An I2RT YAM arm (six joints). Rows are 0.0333 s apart.
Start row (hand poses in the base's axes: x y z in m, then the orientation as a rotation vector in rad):
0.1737, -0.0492, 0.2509, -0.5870, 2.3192, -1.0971
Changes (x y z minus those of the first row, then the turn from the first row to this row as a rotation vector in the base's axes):
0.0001, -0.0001, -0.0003, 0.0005, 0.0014, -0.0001
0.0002, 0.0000, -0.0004, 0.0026, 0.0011, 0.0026
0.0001, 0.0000, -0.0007, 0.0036, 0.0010, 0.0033
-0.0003, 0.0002, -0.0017, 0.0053, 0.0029, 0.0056
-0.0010, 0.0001, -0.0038, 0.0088, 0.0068, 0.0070
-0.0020, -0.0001, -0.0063, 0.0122, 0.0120, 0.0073
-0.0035, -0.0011, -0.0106, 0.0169, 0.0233, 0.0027
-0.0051, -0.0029, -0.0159, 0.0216, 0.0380, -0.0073
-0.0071, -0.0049, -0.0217, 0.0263, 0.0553, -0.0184
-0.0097, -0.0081, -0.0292, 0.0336, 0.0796, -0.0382
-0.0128, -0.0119, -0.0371, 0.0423, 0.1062, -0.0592
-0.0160, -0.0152, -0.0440, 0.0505, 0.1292, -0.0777
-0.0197, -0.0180, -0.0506, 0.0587, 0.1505, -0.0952
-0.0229, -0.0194, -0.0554, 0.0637, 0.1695, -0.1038
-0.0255, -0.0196, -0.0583, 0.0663, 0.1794, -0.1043
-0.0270, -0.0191, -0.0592, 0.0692, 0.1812, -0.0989
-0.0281, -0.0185, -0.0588, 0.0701, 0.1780, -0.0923
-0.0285, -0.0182, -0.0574, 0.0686, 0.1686, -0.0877
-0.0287, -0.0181, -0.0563, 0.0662, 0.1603, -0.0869
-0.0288, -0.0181, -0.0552, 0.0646, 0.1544, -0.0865
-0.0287, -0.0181, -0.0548, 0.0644, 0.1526, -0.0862
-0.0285, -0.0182, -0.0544, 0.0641, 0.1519, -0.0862
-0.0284, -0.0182, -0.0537, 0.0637, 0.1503, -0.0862
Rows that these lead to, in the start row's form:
0.1738, -0.0493, 0.2506, -0.5877, 2.3207, -1.0965
0.1739, -0.0492, 0.2505, -0.5896, 2.3198, -1.0927
0.1738, -0.0492, 0.2502, -0.5899, 2.3198, -1.0911
0.1734, -0.0490, 0.2492, -0.5931, 2.3209, -1.0879
0.1727, -0.0491, 0.2471, -0.5960, 2.3249, -1.0828
0.1717, -0.0493, 0.2446, -0.5986, 2.3306, -1.0782
0.1702, -0.0503, 0.2403, -0.5994, 2.3446, -1.0738
0.1686, -0.0521, 0.2350, -0.5966, 2.3645, -1.0717
0.1666, -0.0541, 0.2292, -0.5942, 2.3872, -1.0697
0.1640, -0.0573, 0.2217, -0.5858, 2.4216, -1.0679
0.1609, -0.0611, 0.2138, -0.5768, 2.4592, -1.0643
0.1577, -0.0644, 0.2069, -0.5682, 2.4922, -1.0603
0.1540, -0.0672, 0.2003, -0.5593, 2.5231, -1.0557
0.1508, -0.0686, 0.1955, -0.5602, 2.5461, -1.0512
0.1482, -0.0688, 0.1926, -0.5654, 2.5559, -1.0471
0.1467, -0.0683, 0.1917, -0.5717, 2.5557, -1.0407
0.1456, -0.0677, 0.1921, -0.5769, 2.5497, -1.0369
0.1452, -0.0674, 0.1935, -0.5764, 2.5386, -1.0378
0.1450, -0.0673, 0.1946, -0.5726, 2.5301, -1.0414
0.1449, -0.0673, 0.1957, -0.5696, 2.5241, -1.0438
0.1450, -0.0673, 0.1961, -0.5688, 2.5223, -1.0441
0.1452, -0.0674, 0.1965, -0.5685, 2.5216, -1.0446
0.1453, -0.0674, 0.1972, -0.5675, 2.5201, -1.0453

